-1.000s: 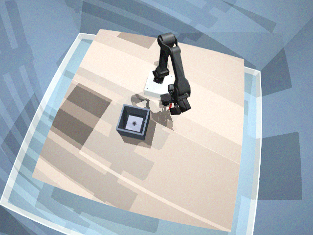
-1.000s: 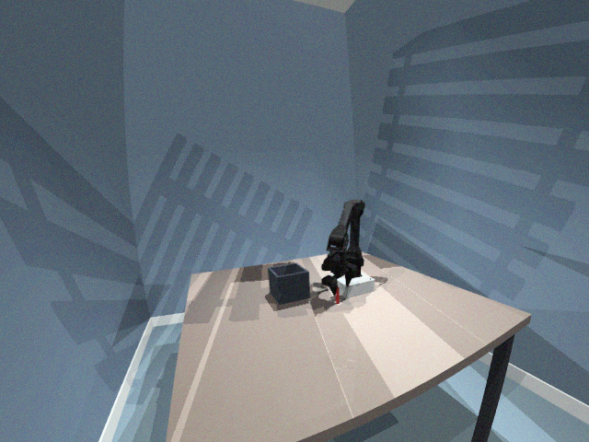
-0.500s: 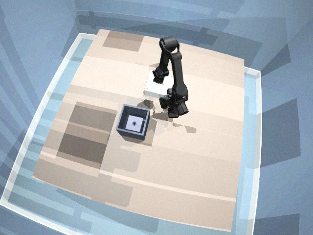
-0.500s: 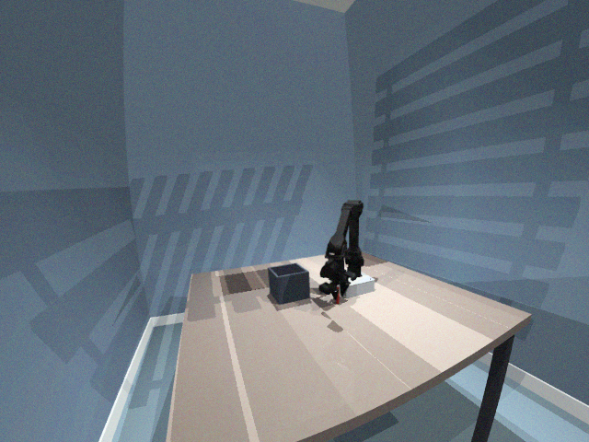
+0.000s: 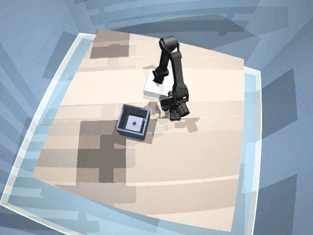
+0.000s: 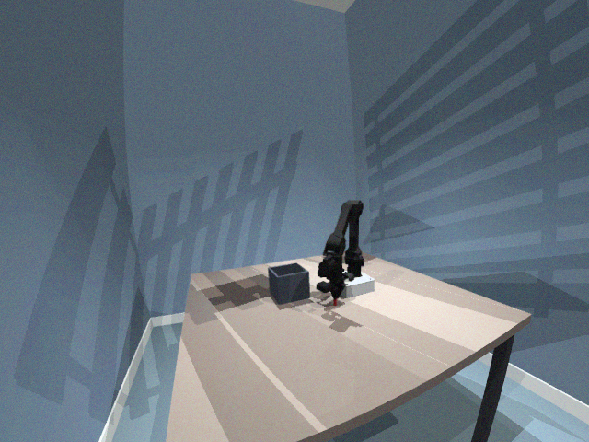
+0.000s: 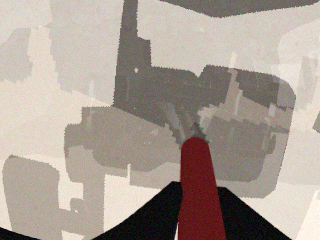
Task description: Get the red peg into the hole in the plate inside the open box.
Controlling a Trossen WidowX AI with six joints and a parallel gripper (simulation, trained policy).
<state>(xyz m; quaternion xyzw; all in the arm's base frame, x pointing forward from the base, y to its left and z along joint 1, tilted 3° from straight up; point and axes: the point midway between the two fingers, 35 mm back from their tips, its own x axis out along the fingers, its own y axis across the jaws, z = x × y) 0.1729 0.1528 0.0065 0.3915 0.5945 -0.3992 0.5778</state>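
The grey plate is 19 cm to the right of my gripper tip, 17 cm ahead of it and 1 cm above it. The rest, counted from my gripper tip: red peg (1 cm above).
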